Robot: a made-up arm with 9 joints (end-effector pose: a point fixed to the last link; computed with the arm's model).
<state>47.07 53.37 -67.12 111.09 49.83 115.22 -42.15 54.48 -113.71</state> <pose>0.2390 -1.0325 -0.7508 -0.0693 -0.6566 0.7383 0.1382</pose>
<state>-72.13 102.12 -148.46 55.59 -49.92 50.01 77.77 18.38 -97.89</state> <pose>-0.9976 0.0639 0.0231 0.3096 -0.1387 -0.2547 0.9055</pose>
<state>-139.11 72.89 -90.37 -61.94 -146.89 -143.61 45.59 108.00 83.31</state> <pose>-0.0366 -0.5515 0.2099 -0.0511 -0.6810 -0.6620 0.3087</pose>
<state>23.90 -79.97 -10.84 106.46 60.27 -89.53 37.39 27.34 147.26</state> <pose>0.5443 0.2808 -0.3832 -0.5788 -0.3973 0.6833 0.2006</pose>
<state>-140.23 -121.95 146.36 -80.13 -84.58 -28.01 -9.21 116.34 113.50</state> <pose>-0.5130 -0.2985 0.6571 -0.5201 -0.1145 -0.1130 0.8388</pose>
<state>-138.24 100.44 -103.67 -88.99 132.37 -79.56 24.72 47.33 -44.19</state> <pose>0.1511 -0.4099 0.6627 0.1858 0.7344 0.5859 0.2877</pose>
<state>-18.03 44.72 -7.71 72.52 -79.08 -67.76 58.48 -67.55 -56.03</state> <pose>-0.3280 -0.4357 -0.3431 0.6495 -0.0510 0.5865 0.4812</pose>
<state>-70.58 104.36 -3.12 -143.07 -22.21 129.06 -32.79 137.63 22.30</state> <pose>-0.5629 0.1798 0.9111 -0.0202 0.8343 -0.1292 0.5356</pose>
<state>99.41 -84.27 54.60 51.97 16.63 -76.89 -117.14 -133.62 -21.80</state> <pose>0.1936 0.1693 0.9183 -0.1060 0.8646 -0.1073 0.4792</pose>
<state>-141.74 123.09 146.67 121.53 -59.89 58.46 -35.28 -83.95 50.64</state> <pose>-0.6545 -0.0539 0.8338 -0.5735 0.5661 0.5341 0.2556</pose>
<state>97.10 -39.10 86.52 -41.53 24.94 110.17 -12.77 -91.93 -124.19</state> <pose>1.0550 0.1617 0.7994 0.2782 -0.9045 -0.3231 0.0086</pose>
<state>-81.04 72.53 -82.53 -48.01 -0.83 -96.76 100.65 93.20 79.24</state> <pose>-0.5226 -0.0262 -0.1168 0.6057 -0.3819 0.3543 0.6014</pose>
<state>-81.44 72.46 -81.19 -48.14 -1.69 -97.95 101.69 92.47 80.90</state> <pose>-0.5160 -0.0313 -0.1147 0.6010 -0.3696 0.3721 0.6031</pose>
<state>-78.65 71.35 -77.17 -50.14 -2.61 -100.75 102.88 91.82 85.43</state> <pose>-0.4853 -0.0448 -0.1408 0.5724 -0.3499 0.4538 0.5866</pose>
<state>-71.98 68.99 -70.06 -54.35 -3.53 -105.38 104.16 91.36 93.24</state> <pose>-0.4155 -0.0627 -0.1879 0.4982 -0.3195 0.5977 0.5409</pose>
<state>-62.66 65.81 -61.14 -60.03 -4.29 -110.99 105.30 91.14 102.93</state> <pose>-0.3103 -0.0704 -0.2260 0.3713 -0.2795 0.7527 0.4663</pose>
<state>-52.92 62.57 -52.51 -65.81 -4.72 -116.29 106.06 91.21 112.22</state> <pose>-0.2014 -0.0593 -0.2370 0.2214 -0.2384 0.8658 0.3801</pose>
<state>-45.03 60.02 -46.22 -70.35 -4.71 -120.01 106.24 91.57 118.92</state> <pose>-0.1211 -0.0396 -0.2318 0.0976 -0.2076 0.9227 0.3098</pose>
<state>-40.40 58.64 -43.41 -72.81 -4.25 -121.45 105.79 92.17 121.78</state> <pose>-0.0800 -0.0281 -0.2284 0.0312 -0.1943 0.9413 0.2743</pose>
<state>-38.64 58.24 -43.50 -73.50 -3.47 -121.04 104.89 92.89 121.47</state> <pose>-0.0687 -0.0291 -0.2327 0.0150 -0.1963 0.9426 0.2699</pose>
